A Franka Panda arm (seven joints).
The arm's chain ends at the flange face. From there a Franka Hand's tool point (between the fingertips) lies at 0.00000 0.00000 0.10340 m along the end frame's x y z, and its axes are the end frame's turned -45 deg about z.
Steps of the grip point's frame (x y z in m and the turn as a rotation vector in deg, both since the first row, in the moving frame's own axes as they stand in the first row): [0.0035, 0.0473, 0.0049, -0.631, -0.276, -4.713]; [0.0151, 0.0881, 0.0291, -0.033, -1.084, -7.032]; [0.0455, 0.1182, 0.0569, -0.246, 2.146, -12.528]
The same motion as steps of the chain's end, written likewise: [0.0354, 0.0298, 0.0049, -0.641, 0.251, -4.713]; [0.0742, 0.0501, 0.0291, -0.790, -0.743, -7.032]; [0.1130, 0.0541, 0.0570, 1.344, 1.691, -12.528]
